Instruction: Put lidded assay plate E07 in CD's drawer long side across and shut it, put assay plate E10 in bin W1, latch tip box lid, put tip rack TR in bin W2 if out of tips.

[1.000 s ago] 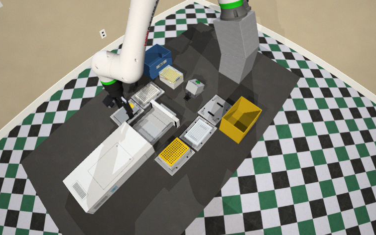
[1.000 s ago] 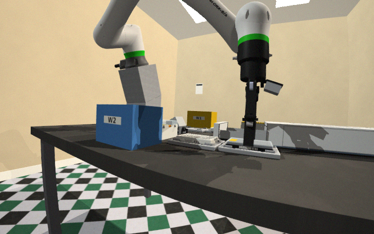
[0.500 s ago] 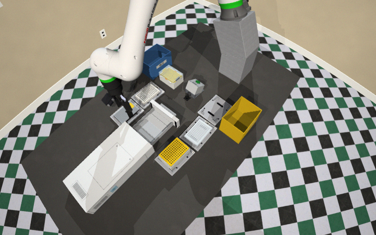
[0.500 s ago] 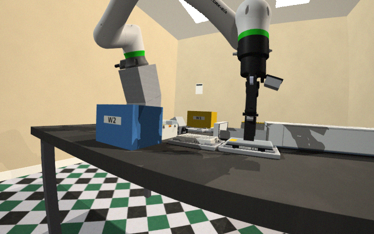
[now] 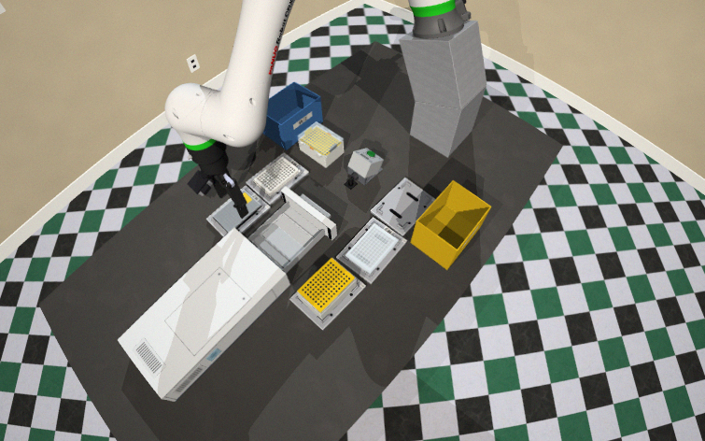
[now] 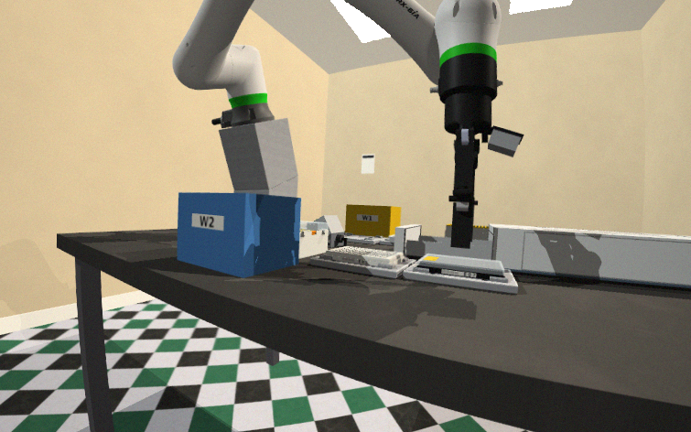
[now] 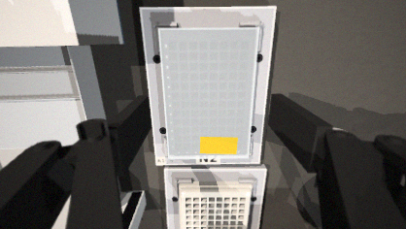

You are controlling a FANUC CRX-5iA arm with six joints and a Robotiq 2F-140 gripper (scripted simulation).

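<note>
Now: the lid 50 mm below my hand. The rest, counted from my hand: black assay plate: 60 mm below; white plate: 170 mm behind, 60 mm below; nest N2: 70 mm below.
</note>
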